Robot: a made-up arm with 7 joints.
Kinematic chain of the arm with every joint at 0, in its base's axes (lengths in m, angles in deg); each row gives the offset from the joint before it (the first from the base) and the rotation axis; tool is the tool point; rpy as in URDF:
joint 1: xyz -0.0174 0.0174 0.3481 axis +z
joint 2: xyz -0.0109 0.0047 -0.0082 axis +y
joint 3: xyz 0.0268 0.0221 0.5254 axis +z
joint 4: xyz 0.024 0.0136 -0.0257 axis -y
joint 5: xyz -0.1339 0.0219 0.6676 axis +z
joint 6: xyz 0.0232 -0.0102 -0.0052 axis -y
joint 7: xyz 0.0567 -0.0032 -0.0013 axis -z
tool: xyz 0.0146 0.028 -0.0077 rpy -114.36 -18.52 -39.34
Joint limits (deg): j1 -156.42..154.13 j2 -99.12..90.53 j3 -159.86..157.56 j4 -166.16..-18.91 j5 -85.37..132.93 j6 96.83..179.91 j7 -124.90..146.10
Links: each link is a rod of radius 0.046 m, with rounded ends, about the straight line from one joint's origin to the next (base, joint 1, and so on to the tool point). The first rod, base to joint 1, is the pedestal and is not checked.
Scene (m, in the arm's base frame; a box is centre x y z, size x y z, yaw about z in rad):
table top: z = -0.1
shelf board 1: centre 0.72 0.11 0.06 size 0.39 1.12 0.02 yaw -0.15
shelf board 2: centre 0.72 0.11 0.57 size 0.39 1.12 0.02 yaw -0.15
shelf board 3: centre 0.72 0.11 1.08 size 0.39 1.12 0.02 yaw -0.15
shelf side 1: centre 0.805 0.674 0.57 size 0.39 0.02 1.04 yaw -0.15
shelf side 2: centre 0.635 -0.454 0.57 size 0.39 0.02 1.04 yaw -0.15
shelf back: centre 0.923 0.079 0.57 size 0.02 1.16 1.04 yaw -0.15
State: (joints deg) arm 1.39 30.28 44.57 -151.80 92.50 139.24 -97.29
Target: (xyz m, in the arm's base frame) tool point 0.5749 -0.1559 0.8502
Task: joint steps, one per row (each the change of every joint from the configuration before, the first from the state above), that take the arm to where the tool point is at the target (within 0.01 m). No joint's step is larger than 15 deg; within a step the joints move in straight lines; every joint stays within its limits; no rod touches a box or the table.
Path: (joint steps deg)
1: 13.26 -12.65 -4.54 4.43 -3.34 6.71 7.82
2: 13.27 -12.65 -4.55 4.42 -3.35 6.71 7.81
3: 13.26 -12.65 -4.54 4.43 -3.34 6.71 7.82
4: 13.27 -12.65 -4.54 4.42 -3.35 6.71 7.82
5: 13.26 -12.65 -4.55 4.43 -3.34 6.71 7.81
6: 13.26 -12.65 -4.54 4.43 -3.35 6.71 7.82
7: -13.81 3.83 -1.43 1.34 2.55 -4.79 -5.65
8: -13.82 3.84 -1.43 1.34 2.54 -4.80 -5.66
9: -13.82 3.83 -1.43 1.34 2.55 -4.80 -5.65
10: -13.82 3.84 -1.43 1.34 2.54 -4.79 -5.66
11: -13.81 3.84 -1.44 1.34 2.54 -4.80 -5.65
12: -13.82 3.83 -1.43 1.34 2.55 -4.80 -5.65
13: -13.82 3.84 -1.43 1.34 2.54 -4.80 -5.66
14: -13.82 3.83 -1.43 1.34 2.55 -4.79 -5.65

